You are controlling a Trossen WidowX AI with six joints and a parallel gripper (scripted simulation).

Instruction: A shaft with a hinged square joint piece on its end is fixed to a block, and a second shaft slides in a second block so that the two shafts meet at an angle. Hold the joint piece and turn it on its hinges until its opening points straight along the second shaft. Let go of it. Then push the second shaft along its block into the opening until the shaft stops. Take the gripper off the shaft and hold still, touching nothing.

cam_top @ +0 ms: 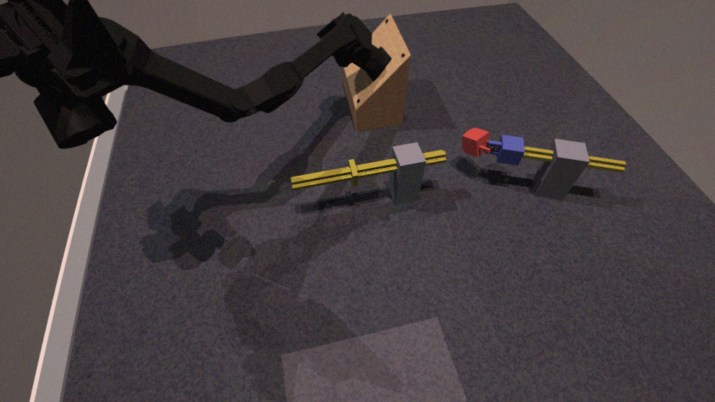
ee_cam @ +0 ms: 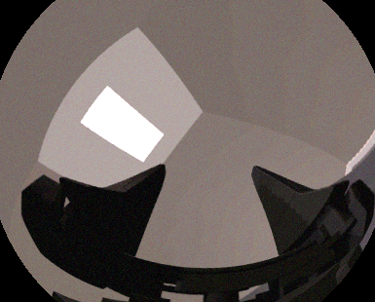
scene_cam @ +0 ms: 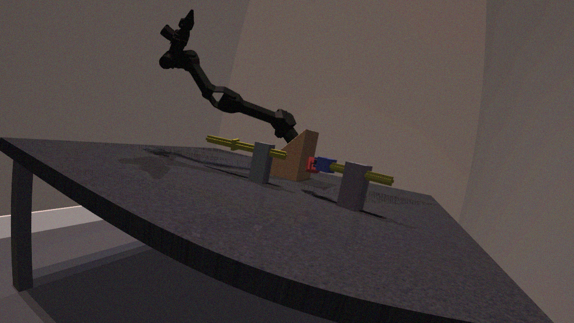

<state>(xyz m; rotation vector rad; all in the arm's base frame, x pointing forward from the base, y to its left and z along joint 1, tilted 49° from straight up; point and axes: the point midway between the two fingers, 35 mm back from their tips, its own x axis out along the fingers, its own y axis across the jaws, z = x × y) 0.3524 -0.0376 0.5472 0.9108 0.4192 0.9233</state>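
Right now the red joint piece is 55 cm to the left of my gripper tip, 46 cm below it and 7 cm behind it.
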